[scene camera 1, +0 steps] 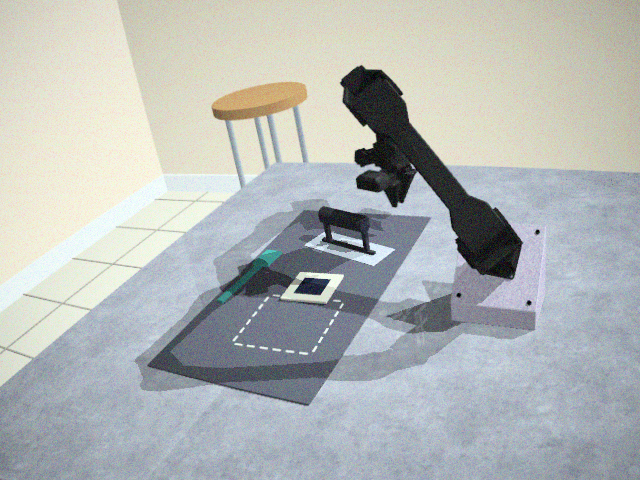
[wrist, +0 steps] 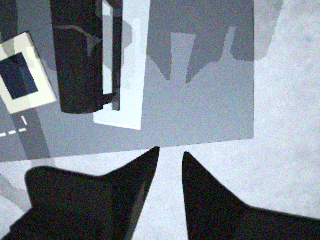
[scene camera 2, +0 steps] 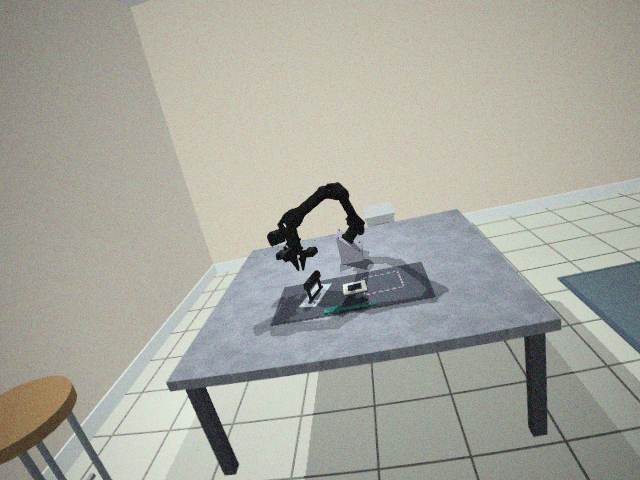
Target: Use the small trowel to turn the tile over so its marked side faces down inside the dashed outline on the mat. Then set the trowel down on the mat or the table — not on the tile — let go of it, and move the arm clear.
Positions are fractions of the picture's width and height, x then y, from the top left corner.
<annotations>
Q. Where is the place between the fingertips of my gripper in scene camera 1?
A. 0.62,0.43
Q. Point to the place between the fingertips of my gripper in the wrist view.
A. At 0.54,0.64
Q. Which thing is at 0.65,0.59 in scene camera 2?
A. A dark mat.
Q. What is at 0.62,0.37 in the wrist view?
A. A dark mat.
</annotations>
